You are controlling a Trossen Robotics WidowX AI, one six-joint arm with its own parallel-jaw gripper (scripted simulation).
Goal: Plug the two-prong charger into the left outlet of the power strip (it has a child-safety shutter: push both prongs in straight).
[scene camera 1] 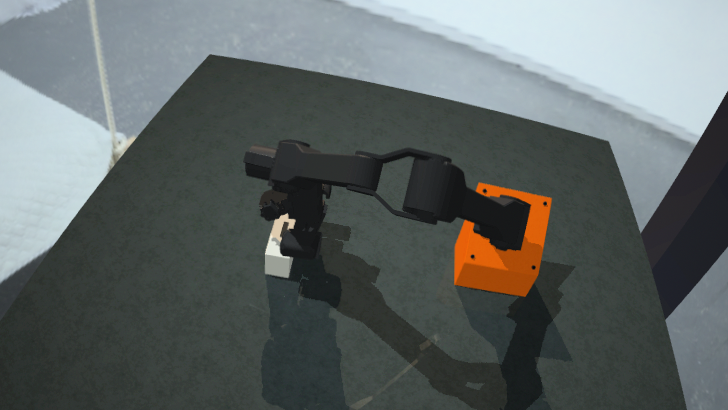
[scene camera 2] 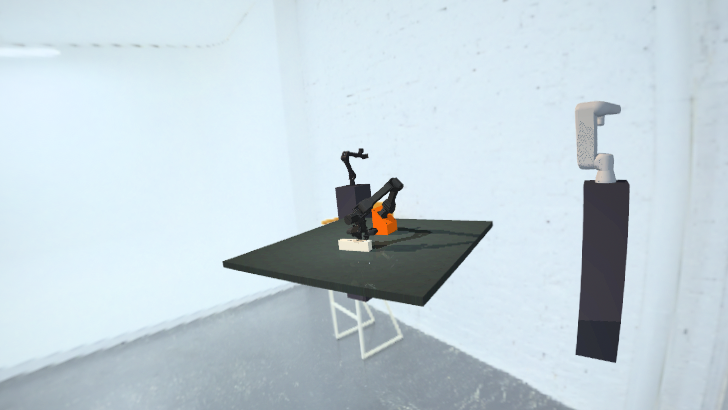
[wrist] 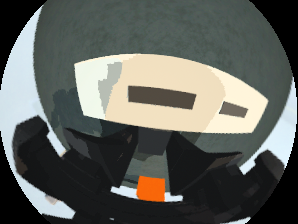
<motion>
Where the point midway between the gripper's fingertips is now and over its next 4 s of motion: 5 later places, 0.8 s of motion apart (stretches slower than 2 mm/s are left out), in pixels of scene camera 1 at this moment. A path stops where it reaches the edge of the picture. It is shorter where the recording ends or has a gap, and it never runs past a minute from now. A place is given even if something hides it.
The gripper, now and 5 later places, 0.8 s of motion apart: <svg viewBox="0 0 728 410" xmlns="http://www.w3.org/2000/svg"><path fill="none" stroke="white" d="M308 247L309 247L312 247L321 249L333 251L334 241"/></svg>
</motion>
